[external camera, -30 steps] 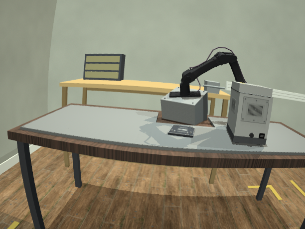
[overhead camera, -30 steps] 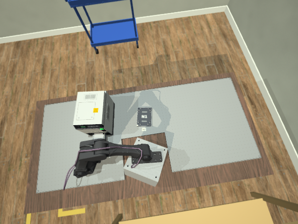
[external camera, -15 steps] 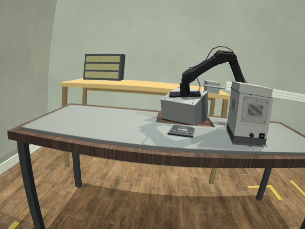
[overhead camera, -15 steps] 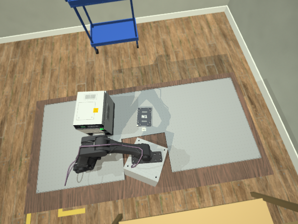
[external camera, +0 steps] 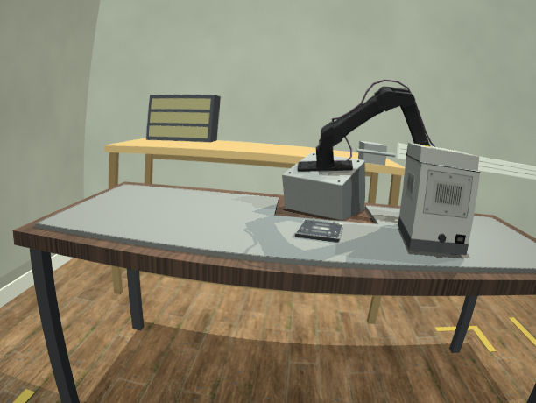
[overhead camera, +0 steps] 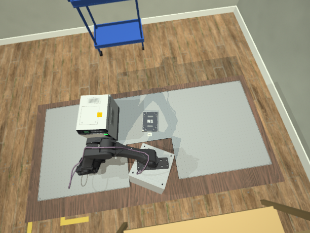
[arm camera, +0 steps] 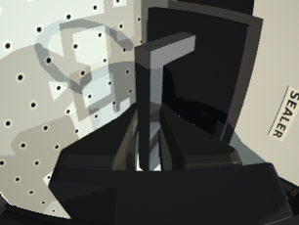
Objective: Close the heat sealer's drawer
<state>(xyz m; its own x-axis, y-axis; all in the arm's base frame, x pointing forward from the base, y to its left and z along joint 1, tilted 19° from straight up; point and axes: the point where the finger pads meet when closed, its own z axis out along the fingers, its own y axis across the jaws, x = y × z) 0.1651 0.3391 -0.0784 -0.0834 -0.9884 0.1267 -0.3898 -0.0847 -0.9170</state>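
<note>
Right now the sealer drawer is 100 mm ahead of my hand and 10 mm below it. The rest, counted from my hand: dark plate 350 mm to the right, 180 mm ahead, 70 mm below.
</note>
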